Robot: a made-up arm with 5 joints. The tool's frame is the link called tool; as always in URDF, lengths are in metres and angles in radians.
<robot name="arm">
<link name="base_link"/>
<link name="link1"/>
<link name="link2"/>
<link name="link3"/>
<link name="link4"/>
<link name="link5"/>
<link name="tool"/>
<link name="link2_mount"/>
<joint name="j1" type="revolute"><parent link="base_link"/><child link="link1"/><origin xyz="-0.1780 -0.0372 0.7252"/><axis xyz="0.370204 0.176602 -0.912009"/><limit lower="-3.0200" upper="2.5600" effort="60" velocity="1.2"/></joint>
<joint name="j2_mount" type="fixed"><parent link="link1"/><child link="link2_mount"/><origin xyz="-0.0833 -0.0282 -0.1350"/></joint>
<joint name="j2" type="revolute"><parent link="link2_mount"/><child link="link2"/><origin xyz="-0.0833 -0.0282 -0.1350"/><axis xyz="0.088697 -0.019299 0.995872"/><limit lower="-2.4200" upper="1.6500" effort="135" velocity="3"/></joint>
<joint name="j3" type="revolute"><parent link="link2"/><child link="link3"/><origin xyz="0.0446 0.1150 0.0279"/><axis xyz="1 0 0"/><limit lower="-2.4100" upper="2.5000" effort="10" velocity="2"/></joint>
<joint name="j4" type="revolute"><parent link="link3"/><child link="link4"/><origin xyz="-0.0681 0.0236 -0.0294"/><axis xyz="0 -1 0"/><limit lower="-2.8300" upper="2.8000" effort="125" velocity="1"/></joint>
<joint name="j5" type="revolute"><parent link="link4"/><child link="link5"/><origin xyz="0.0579 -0.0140 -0.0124"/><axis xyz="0.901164 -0.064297 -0.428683"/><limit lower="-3.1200" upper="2.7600" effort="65" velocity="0.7"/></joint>
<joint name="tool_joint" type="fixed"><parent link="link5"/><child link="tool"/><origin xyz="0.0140 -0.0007 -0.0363"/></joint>
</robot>
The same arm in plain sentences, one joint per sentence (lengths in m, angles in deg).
The arm has five revolute joints in a row. What follows holds with every joint at zero, and every direction is one of the base frame's.
Joint 1 sits 0.178 m along -x and 0.0372 m along -y and 0.7252 m along +z from the base frame's origin and rotates about the direction (0.370204, 0.176602, -0.912009), from -173.03 to 146.68 deg.
Joint 2 sits 0.1666 m along -x and 0.0564 m along -y and 0.27 m along -z from joint 1 and rotates about the direction (0.088697, -0.019299, 0.995872), from -138.66 to 94.54 deg.
Joint 3 sits 0.0446 m along +x and 0.115 m along +y and 0.0279 m along +z from joint 2 and rotates about +x, from -138.08 to 143.24 deg.
Joint 4 sits 0.0681 m along -x and 0.0236 m along +y and 0.0294 m along -z from joint 3 and rotates about -y, from -162.15 to 160.43 deg.
Joint 5 sits 0.0579 m along +x and 0.014 m along -y and 0.0124 m along -z from joint 4 and rotates about the direction (0.901164, -0.064297, -0.428683), from -178.76 to 158.14 deg.
The tool frame, which is the frame that the pose is given for, sits 0.014 m along +x and 0.0007 m along -y and 0.0363 m along -z from joint 5; its axes are parallel to the base frame's.

